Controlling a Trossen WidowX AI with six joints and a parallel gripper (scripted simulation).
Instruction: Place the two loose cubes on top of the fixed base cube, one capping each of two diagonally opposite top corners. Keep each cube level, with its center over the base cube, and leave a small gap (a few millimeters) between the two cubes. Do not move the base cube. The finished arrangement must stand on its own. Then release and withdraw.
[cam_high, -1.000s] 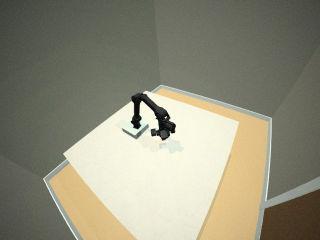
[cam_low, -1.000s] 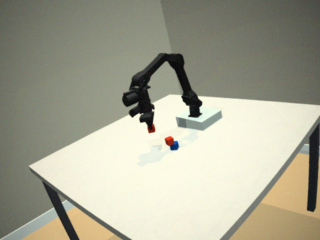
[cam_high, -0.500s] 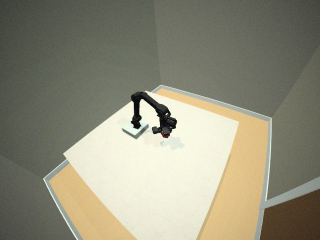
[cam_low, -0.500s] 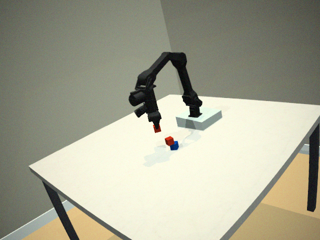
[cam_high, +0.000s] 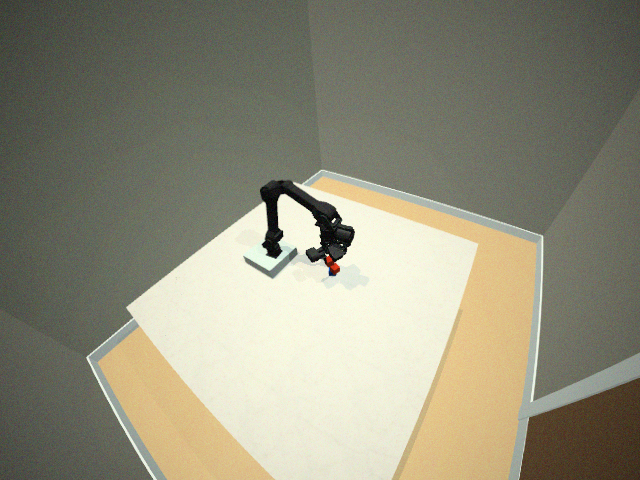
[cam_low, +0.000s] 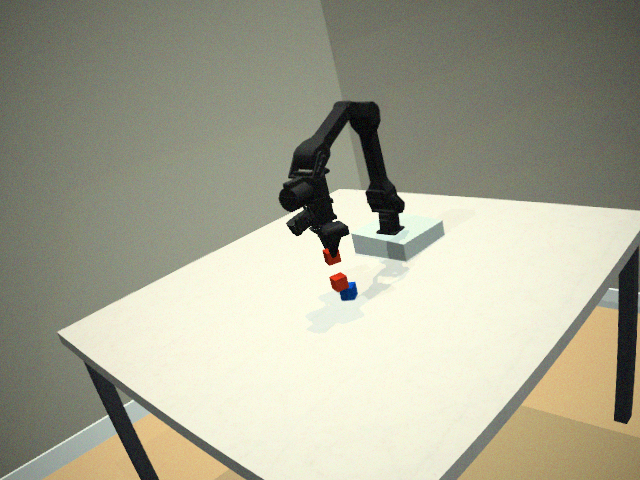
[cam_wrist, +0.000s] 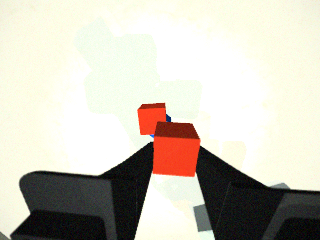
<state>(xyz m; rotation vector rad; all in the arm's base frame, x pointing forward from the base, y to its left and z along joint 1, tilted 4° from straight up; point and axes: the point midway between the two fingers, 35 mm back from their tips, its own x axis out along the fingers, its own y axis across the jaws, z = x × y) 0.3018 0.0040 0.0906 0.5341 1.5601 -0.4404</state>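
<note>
The blue base cube lies 3 cm to the left of my gripper tip and 10 cm below it.
</note>
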